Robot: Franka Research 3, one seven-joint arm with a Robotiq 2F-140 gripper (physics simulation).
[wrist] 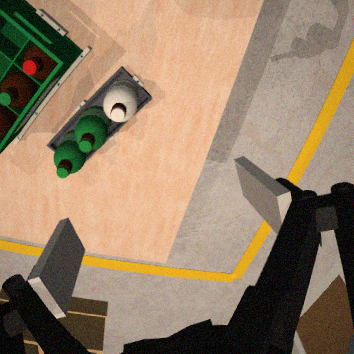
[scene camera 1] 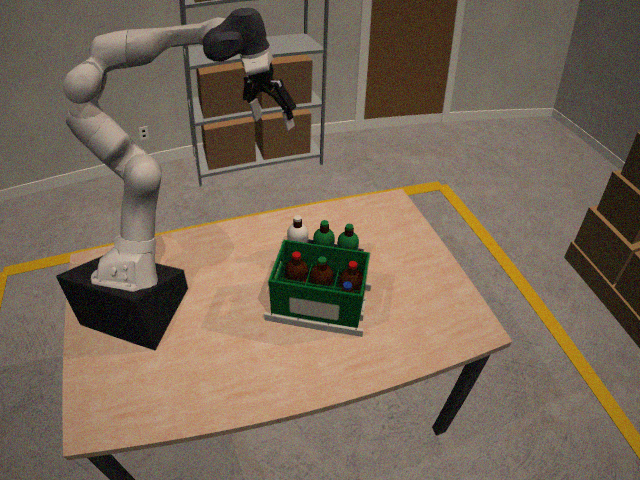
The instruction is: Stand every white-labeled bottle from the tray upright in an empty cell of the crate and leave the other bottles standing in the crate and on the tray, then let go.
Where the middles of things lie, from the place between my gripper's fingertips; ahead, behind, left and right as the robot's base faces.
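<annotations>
With the white-labeled bottle [wrist: 120, 102] in sight, my hand is 43 cm above the bottle. My hand is also 7 cm short of the bottle and 3 cm to the left of it.
</annotations>
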